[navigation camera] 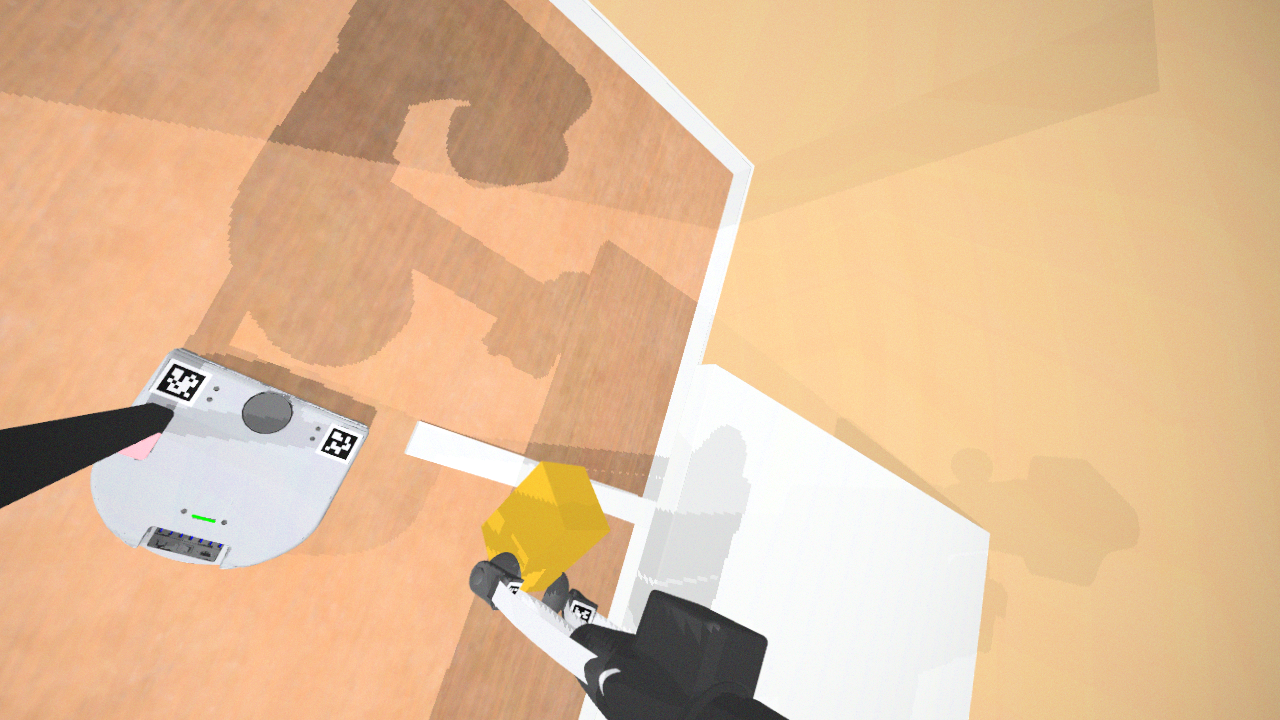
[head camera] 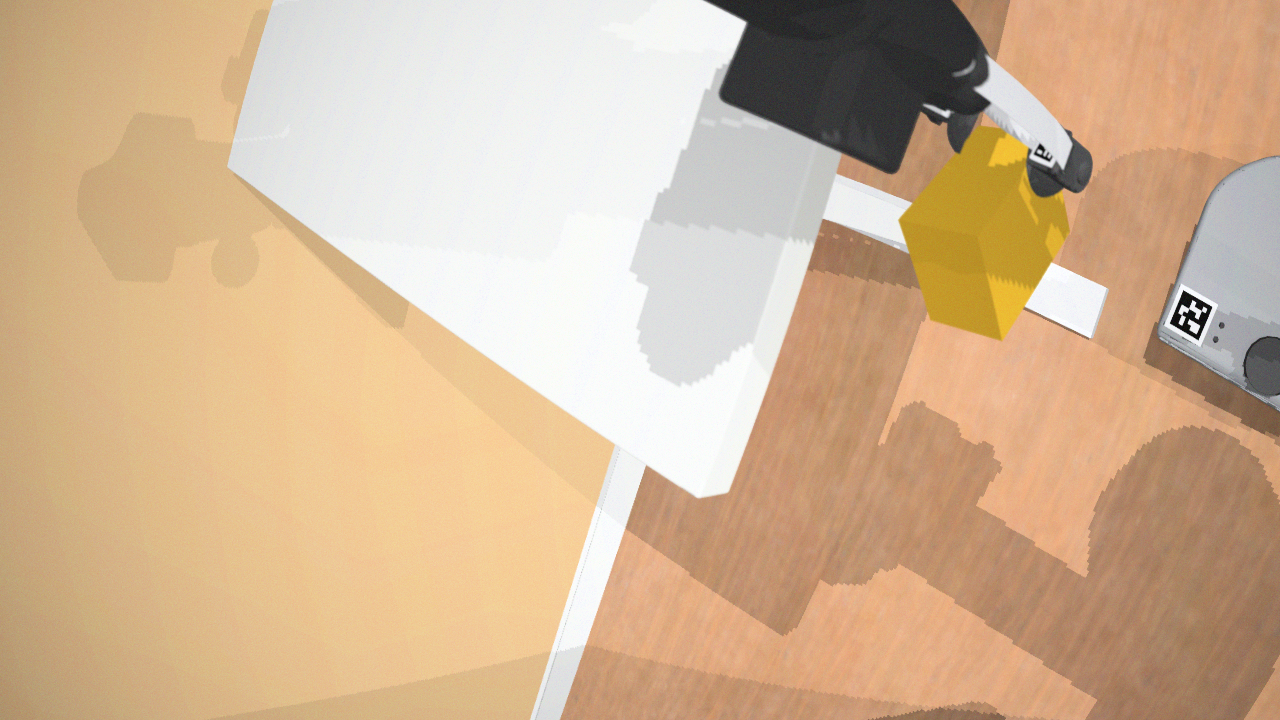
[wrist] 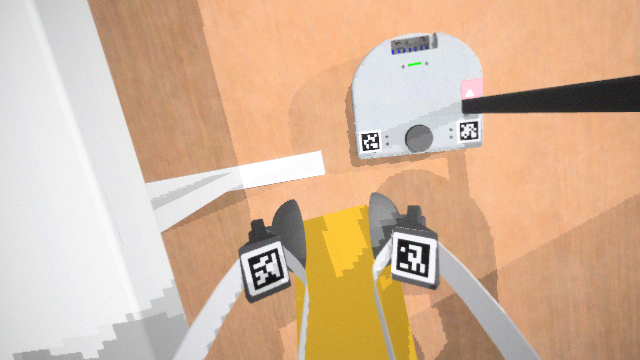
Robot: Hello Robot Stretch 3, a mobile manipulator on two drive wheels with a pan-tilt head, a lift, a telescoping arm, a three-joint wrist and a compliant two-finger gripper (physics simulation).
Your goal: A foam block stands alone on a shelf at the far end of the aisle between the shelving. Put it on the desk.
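Pixels of known places: gripper, between the fingertips: (navigation camera: 518,580) (head camera: 1017,146); robot's base, origin of its link: (navigation camera: 265,410) (head camera: 1267,363).
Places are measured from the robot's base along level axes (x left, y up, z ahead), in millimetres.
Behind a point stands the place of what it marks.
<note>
The yellow foam block (head camera: 975,241) @[x -171, y 934, z 33 mm] (navigation camera: 559,519) @[x -167, y 928, z 36 mm] (wrist: 340,310) is held between the two rubber fingertips of my gripper (head camera: 1004,150) @[x -194, y 863, z -22 mm] (navigation camera: 529,582) @[x -194, y 863, z -22 mm] (wrist: 334,220) @[x -194, y 863, z -22 mm], which is shut on it. The block hangs in the air over the floor strip beside the desk's long edge, tilted in the head view. The white desk (head camera: 447,179) @[x -512, y 950, z 131 mm] (navigation camera: 832,555) @[x -495, y 950, z 98 mm] (wrist: 45,150) is left of the block in the head and wrist views and right of it in the navigation view. The black wrist body overlaps the desk's edge in the head view, and a shadow falls on the desk top.
My grey base (head camera: 1244,241) @[x -99, y 160, z -122 mm] (navigation camera: 241,483) @[x -22, y 160, z -120 mm] (wrist: 415,95) stands on the wooden floor, apart from the desk. A white bar (head camera: 1069,300) (navigation camera: 465,452) (wrist: 285,170) runs low from under the desk toward the base. A tan wall (head camera: 268,537) @[x -973, y 792, z 799 mm] (navigation camera: 1074,313) @[x -982, y 1050, z 692 mm] borders the desk.
</note>
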